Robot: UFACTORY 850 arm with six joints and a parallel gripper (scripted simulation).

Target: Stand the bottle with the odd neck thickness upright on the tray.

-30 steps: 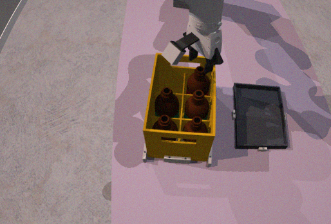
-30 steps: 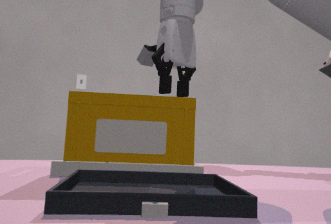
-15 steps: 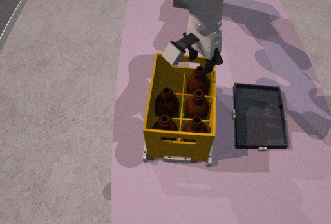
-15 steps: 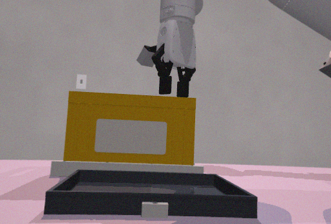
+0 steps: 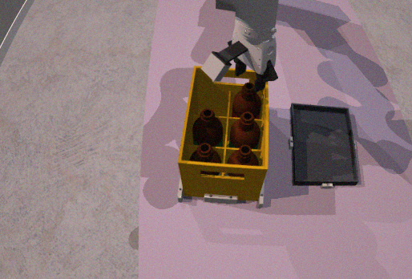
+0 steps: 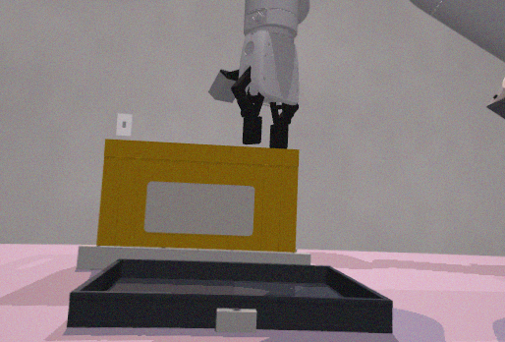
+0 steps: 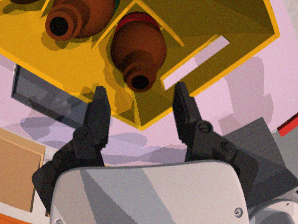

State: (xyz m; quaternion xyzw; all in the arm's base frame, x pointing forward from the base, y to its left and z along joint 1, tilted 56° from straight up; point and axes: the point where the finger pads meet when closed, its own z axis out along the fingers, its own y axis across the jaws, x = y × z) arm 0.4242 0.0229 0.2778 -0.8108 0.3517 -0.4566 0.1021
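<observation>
My hand is 11 cm above the bottle. Also, from my hand: tray 9 cm ahead, 22 cm to the left, 19 cm below; then yellow crate 8 cm ahead, 6 cm to the right, 12 cm below.
</observation>
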